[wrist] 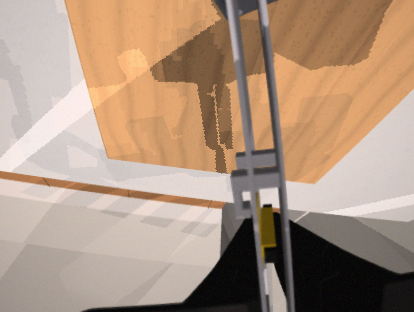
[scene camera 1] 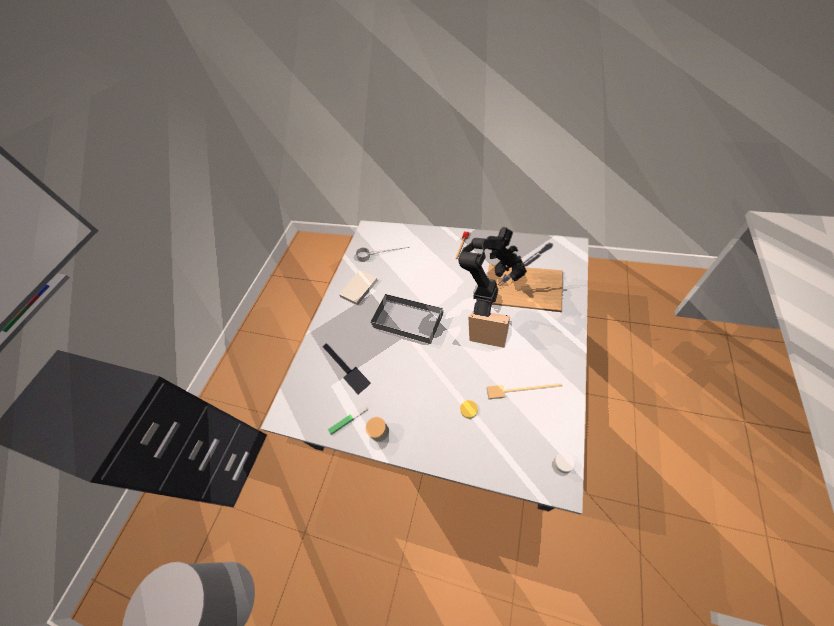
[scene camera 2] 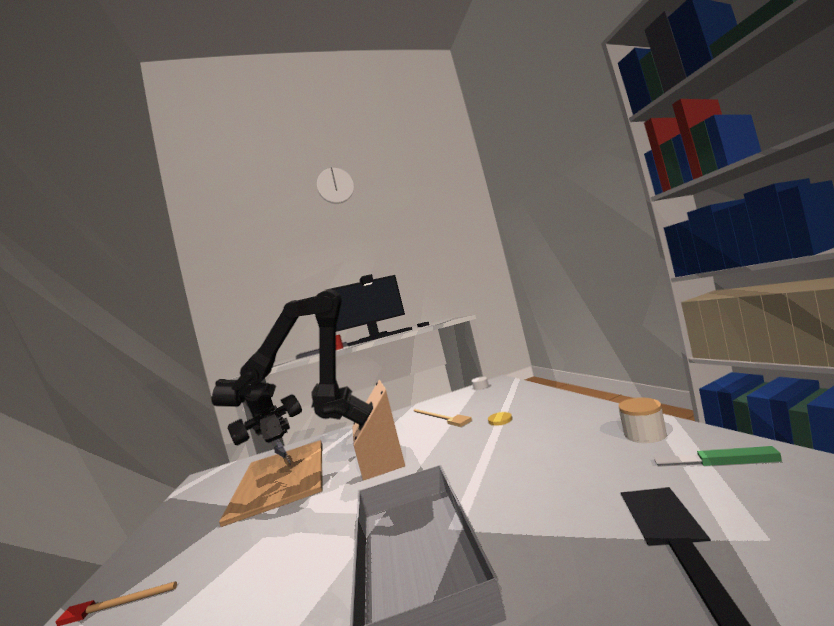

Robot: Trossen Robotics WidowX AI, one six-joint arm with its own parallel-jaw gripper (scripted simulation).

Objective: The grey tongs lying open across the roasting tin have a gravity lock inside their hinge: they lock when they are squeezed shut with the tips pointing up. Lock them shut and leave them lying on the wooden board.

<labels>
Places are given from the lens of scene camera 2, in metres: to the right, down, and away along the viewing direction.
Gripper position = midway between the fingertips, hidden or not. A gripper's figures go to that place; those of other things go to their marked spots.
gripper (scene camera 2: 272, 434): -0.42, 0.35, 0.90
lidded jar (scene camera 2: 642, 418): 0.46, 0.22, 0.62
green-handled knife (scene camera 2: 729, 456): 0.53, 0.24, 0.49
</labels>
